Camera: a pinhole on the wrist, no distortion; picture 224 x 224 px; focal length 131.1 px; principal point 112.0 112.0 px. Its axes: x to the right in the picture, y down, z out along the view. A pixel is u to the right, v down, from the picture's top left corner.
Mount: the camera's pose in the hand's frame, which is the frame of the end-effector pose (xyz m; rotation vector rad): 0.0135 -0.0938 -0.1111 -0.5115 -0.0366 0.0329
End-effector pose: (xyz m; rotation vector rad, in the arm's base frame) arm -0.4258 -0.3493 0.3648 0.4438 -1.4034 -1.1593
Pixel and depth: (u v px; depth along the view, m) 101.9 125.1 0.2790
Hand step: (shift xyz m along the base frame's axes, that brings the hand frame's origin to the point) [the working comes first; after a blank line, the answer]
In the camera's frame: -0.0215 0.0279 0.2790

-0.0782 0.0896 0.0672
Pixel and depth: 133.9 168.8 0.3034
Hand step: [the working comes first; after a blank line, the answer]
In the camera's frame: 0.0507 0.1315 0.3034

-0.0309 0.0680 0.1848
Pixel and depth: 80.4 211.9 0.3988
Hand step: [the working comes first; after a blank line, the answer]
In the camera's frame: -0.0961 0.3039 0.3988

0.0775 0.2751 0.2607
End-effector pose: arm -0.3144 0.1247 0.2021 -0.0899 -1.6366 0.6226
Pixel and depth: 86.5 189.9 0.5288
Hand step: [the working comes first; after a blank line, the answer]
In the camera's frame: -0.1029 0.3142 0.5288

-0.2872 0.2541 -0.3050
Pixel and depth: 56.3 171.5 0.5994
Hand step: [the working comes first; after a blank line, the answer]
In the camera's frame: -0.2547 0.2720 0.5994

-0.3306 0.1579 -0.4417
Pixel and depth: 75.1 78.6 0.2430
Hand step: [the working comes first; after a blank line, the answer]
In the camera's frame: -0.0684 -0.0619 0.2430

-0.1006 -0.0970 -0.0475
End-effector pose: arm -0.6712 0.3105 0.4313 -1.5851 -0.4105 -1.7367
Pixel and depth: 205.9 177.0 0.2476
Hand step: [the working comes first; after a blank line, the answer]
In the camera's frame: 0.1773 0.1228 0.2476

0.1397 -0.1160 0.1443
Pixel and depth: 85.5 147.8 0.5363
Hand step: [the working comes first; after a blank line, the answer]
In the camera's frame: -0.1084 0.1464 0.5363

0.4008 0.0281 -0.1326
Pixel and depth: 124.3 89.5 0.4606
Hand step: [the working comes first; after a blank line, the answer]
In the camera's frame: 0.0432 -0.0791 0.4606

0.2828 0.1666 0.0830
